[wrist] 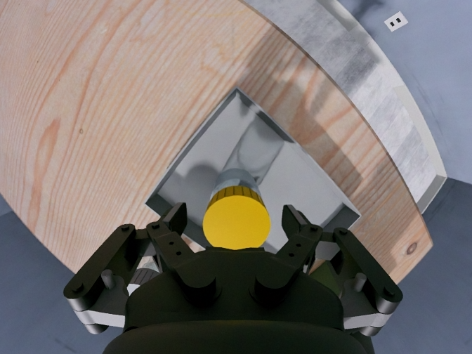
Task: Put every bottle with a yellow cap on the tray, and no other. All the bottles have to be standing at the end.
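Observation:
A clear bottle with a yellow cap (236, 222) stands upright in the grey tray (344, 216). Its see-through body stretches away below the cap to the tray floor. My gripper (234, 213) is open, with one finger on each side of the cap and a gap on both sides; it holds nothing. Part of another bottle with a grey-white ribbed cap (143, 276) shows at the lower left, mostly hidden behind the gripper's left linkage. The other bottles do not show in this view.
The tray lies on the wooden table (100, 100), near the table's right edge. Part of a green block (326, 278) shows behind the gripper's right linkage. A pale grey, rimmed surface (360, 75) lies beyond the table's edge at the upper right.

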